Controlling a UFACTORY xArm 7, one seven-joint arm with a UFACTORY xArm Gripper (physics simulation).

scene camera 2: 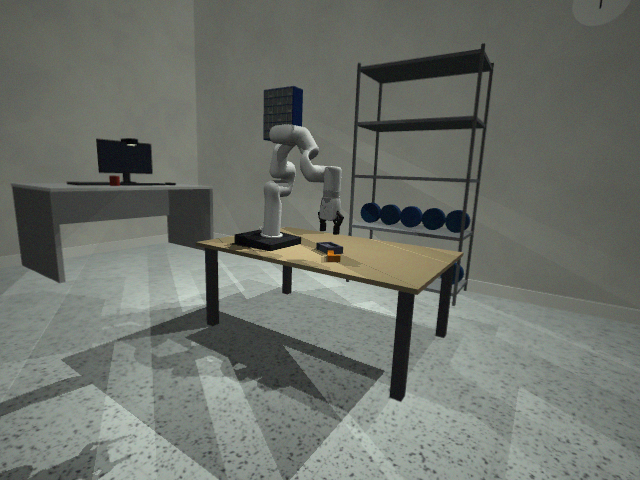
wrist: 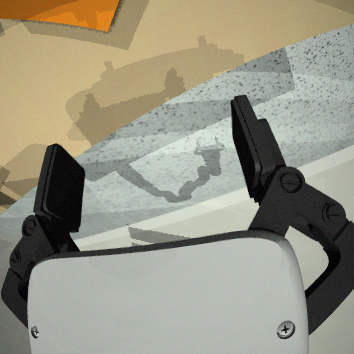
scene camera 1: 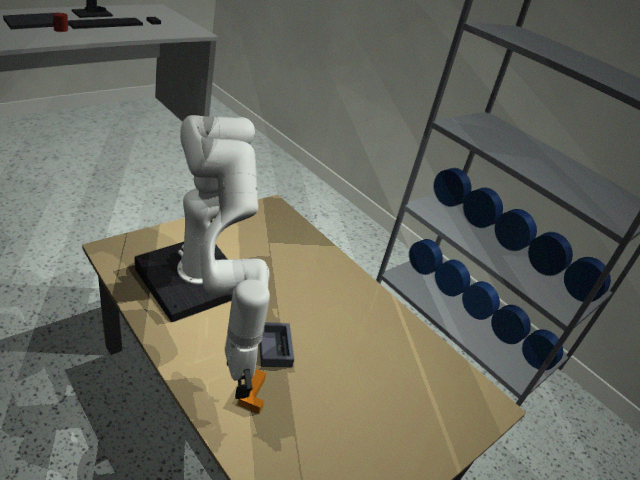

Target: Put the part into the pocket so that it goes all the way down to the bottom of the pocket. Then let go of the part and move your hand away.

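Places are measured from the arm's base along level axes (x left, y up, z ahead), in millimetres.
Pixels of known places: gripper, fingertip midpoint: (scene camera 2: pixel 329 232) (wrist: pixel 144 135) (scene camera 1: pixel 237 380); arm's base, origin of the base link: (scene camera 2: pixel 271 235) (scene camera 1: pixel 197 270).
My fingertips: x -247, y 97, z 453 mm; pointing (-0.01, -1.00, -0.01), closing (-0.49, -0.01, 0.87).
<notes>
For each thing: its middle in the pictures, then the offset to it from my fingertips. Level surfaces: height alone.
- orange L-shaped part, body centre: (scene camera 1: pixel 257 391) (scene camera 2: pixel 333 256) dx +92, dy -128, dz -8 mm
- dark grey block with the pocket, body centre: (scene camera 1: pixel 275 344) (scene camera 2: pixel 329 247) dx +246, dy -125, dz -92 mm
- wooden table, its level: dy -144 mm
The orange L-shaped part (scene camera 1: pixel 254 404) (scene camera 2: pixel 333 258) (wrist: pixel 60 9) lies flat on the table, outside the pocket. In the wrist view a piece of it shows at the top left edge, beyond the fingertips. The dark grey block with the pocket (scene camera 1: pixel 277 362) (scene camera 2: pixel 337 250) sits beside the part, on the side toward the robot base; its pocket looks empty in scene camera 1, with the arm close by its left edge. My gripper (scene camera 1: pixel 244 388) (scene camera 2: pixel 329 228) (wrist: pixel 144 135) is open and empty, fingers pointing down. It hangs above the table and overlaps the part in scene camera 1.
The wooden table (scene camera 1: pixel 361 372) (scene camera 2: pixel 392 258) (wrist: pixel 30 65) carries the black base plate (scene camera 1: pixel 173 310) (scene camera 2: pixel 258 243) under the arm. A shelf unit (scene camera 1: pixel 421 155) (scene camera 2: pixel 354 139) with blue discs stands beyond the table. A desk (scene camera 1: pixel 186 38) (scene camera 2: pixel 136 198) with a monitor stands at the back left.
</notes>
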